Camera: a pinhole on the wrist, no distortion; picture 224 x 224 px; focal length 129.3 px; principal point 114.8 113.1 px. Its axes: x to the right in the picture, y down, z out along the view. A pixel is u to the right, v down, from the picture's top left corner.
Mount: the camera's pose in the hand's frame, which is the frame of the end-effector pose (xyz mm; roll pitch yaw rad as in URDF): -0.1 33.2 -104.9 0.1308 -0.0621 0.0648
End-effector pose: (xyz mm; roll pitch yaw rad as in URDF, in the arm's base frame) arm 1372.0 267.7 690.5 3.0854 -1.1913 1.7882
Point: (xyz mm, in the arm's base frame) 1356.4 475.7 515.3
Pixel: 92 126
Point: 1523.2 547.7 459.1
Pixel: 87 183
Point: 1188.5 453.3 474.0
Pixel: 81 73
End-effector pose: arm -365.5 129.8 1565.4 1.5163 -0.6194 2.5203
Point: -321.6 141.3 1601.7
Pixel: 121 141
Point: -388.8 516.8 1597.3
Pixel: 188 73
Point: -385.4 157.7 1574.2
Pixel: 154 78
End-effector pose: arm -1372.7 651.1 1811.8 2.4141 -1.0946 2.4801
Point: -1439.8 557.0 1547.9
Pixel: outside the picture
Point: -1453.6 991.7 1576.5
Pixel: 100 106
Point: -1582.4 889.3 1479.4
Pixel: 79 62
